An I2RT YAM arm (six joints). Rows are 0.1 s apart.
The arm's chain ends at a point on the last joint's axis. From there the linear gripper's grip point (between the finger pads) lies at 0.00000 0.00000 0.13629 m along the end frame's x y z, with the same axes.
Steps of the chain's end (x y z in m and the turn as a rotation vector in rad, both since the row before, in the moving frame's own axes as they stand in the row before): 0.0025 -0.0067 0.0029 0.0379 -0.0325 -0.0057; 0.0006 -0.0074 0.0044 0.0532 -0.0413 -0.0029; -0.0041 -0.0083 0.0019 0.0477 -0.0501 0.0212; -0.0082 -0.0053 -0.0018 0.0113 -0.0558 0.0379; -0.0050 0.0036 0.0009 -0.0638 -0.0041 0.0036; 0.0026 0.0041 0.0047 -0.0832 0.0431 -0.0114; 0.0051 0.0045 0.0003 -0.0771 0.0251 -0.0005; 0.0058 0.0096 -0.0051 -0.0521 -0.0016 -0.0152; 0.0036 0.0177 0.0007 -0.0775 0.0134 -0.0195; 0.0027 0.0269 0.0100 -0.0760 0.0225 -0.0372; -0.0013 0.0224 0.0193 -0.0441 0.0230 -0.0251
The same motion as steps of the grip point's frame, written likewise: -0.0019 -0.0119 0.0027 0.0379 -0.0325 -0.0057; -0.0050 -0.0146 0.0041 0.0532 -0.0413 -0.0029; -0.0109 -0.0149 0.0016 0.0477 -0.0501 0.0212; -0.0158 -0.0070 -0.0020 0.0113 -0.0558 0.0379; -0.0056 0.0123 0.0006 -0.0638 -0.0041 0.0036; 0.0085 0.0154 0.0041 -0.0832 0.0431 -0.0114; 0.0085 0.0150 -0.0001 -0.0771 0.0251 -0.0005; 0.0056 0.0167 -0.0053 -0.0521 -0.0016 -0.0152; 0.0055 0.0282 0.0003 -0.0775 0.0134 -0.0195; 0.0060 0.0372 0.0096 -0.0760 0.0225 -0.0372; 0.0019 0.0284 0.0191 -0.0441 0.0230 -0.0251
